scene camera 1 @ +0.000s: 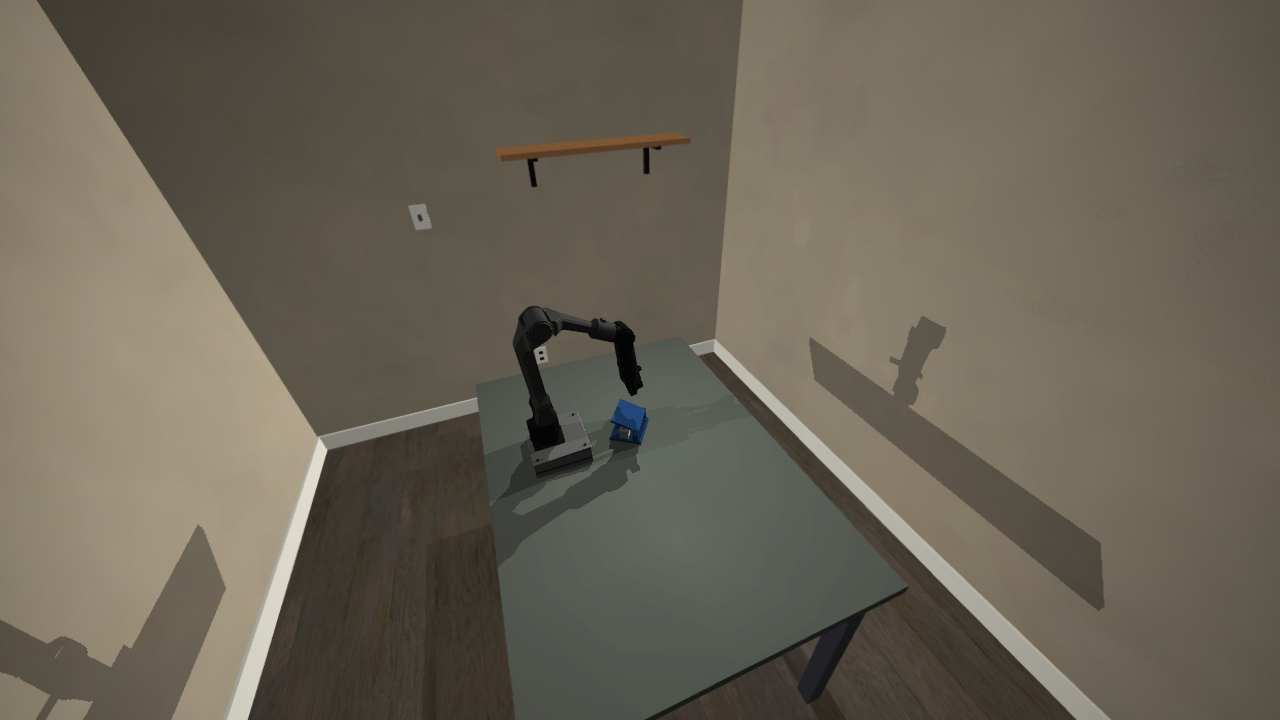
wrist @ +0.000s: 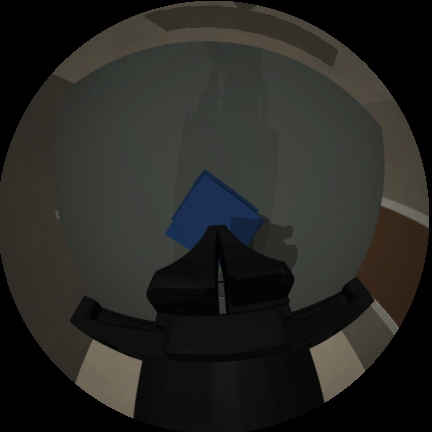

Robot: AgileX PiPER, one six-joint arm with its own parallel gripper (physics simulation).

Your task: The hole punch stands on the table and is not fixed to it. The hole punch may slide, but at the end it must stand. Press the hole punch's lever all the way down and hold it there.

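The blue hole punch (scene camera 1: 629, 423) (wrist: 210, 210) stands upright on the table, just right of the arm's base in the scene view. Its lever (scene camera 1: 630, 412) is raised at a slant, with a gap between it and the lower part. My gripper (scene camera 1: 634, 392) (wrist: 217, 235) is shut and empty, fingertips pointing down. It is above the hole punch, with a gap to the lever in the scene view. In the wrist view the fingertips hide the near part of the lever, and their shadow falls on its right side.
The arm's grey base plate (scene camera 1: 563, 454) sits on the table (scene camera 1: 698, 555) left of the hole punch. A wooden shelf (scene camera 1: 590, 147) is fixed high on the back wall. The table's far edge lies behind the arm.
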